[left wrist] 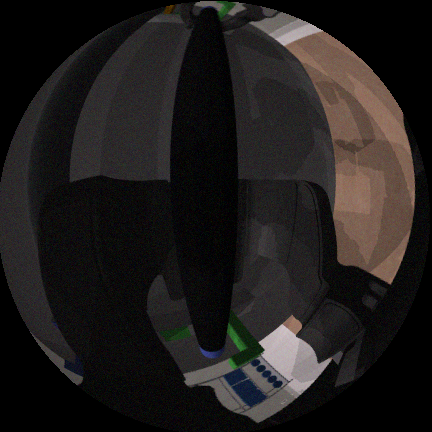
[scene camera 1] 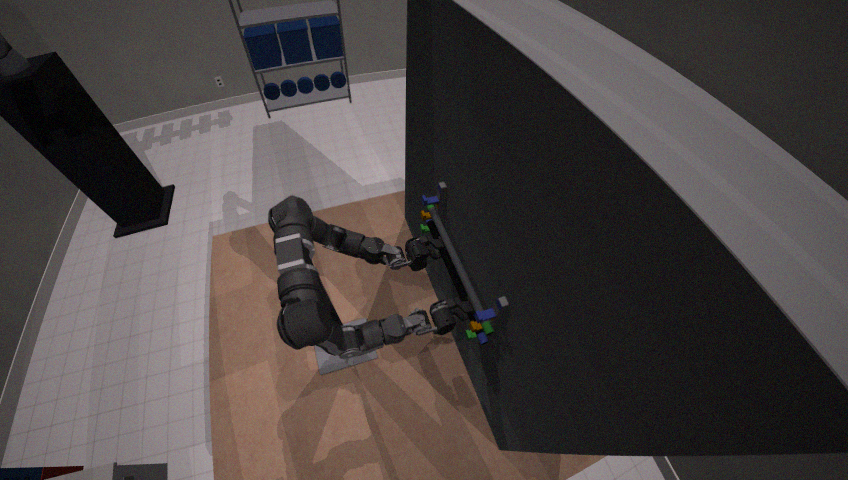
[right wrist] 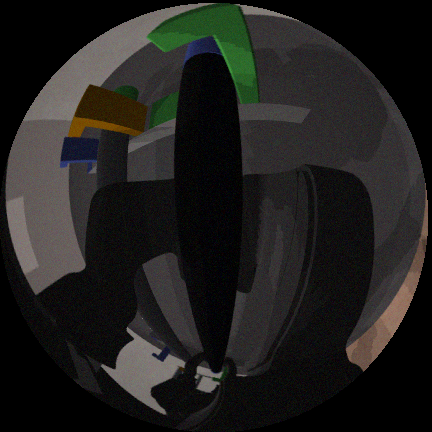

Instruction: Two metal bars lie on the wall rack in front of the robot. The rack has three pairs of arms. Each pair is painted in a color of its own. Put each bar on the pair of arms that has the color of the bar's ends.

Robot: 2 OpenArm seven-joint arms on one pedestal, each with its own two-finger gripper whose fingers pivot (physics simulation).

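A dark bar with blue ends [scene camera 1: 455, 276] [left wrist: 204, 150] [right wrist: 209, 150] lies at the green arms [scene camera 1: 471, 334] [left wrist: 245, 341] [right wrist: 245, 70]. My left gripper [scene camera 1: 439, 245] [left wrist: 206, 250] is shut on this bar towards its upper end in scene camera 1. My right gripper [scene camera 1: 465, 308] [right wrist: 212, 250] is shut on it towards the lower end. A grey bar with green ends [scene camera 1: 455, 255] [right wrist: 113, 155] runs alongside, by the orange arms [scene camera 1: 475, 325] [right wrist: 112, 110] and blue arms [scene camera 1: 485, 314] [right wrist: 80, 149]; which pair bears it is unclear. The fingers partly hide both bars.
The rack is on a tall dark wall panel [scene camera 1: 565, 267]. The robot's pedestal base [scene camera 1: 327, 362] stands on the brown floor mat [scene camera 1: 249, 416]. A shelf unit with blue bins [scene camera 1: 294, 68] stands far off at the top. A black column [scene camera 1: 83, 136] stands at the upper left.
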